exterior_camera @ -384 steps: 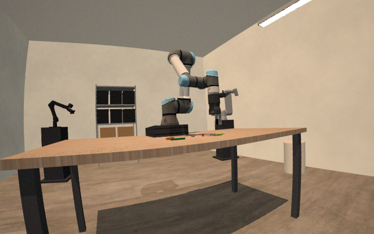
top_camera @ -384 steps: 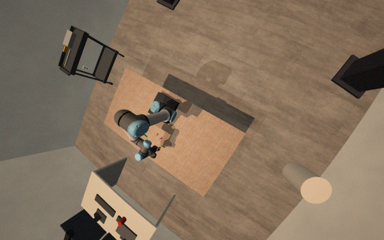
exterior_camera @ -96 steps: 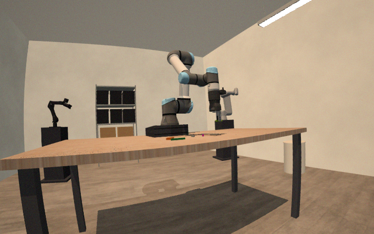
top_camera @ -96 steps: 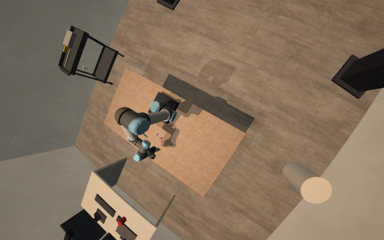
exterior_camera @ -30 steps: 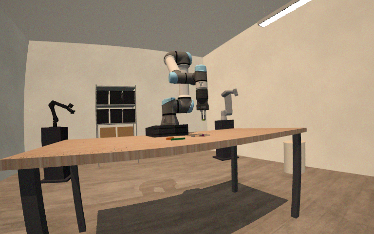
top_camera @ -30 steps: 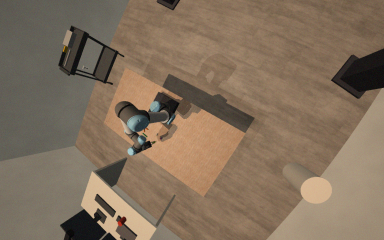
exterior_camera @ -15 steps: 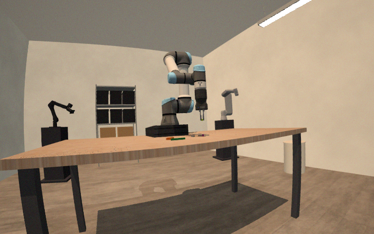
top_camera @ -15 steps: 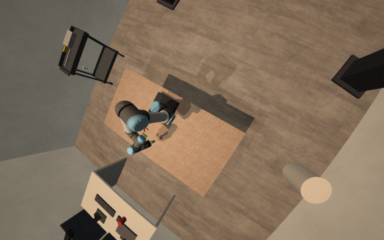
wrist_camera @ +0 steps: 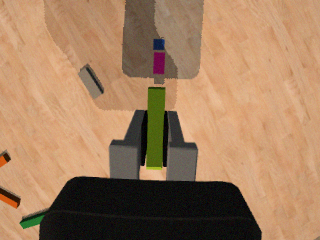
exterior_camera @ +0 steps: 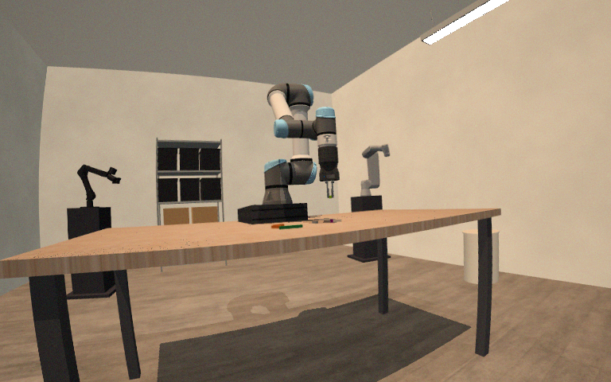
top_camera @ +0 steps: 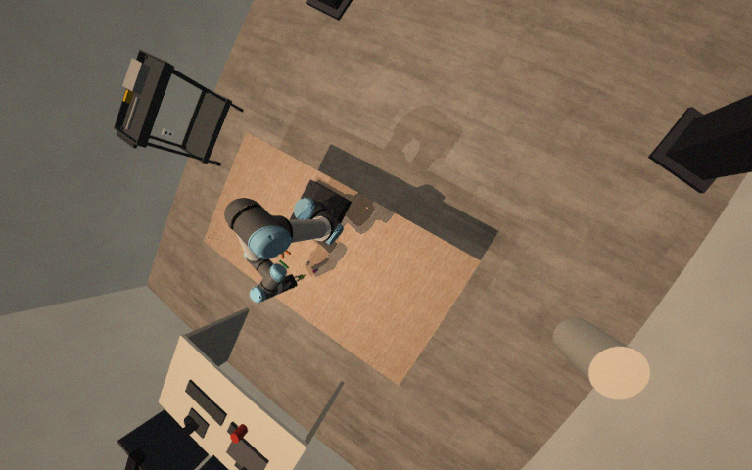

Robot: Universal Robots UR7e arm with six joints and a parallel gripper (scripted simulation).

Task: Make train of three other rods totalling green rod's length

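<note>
The magenta rod lies 3 cm behind my hand, 2 cm to the left of it and 11 cm below it. The rest, counted from my hand: lime rod 1 cm below; then small blue rod 5 cm behind, 2 cm to the left, 11 cm below; then grey rod 4 cm behind, 5 cm to the right, 11 cm below.
</note>
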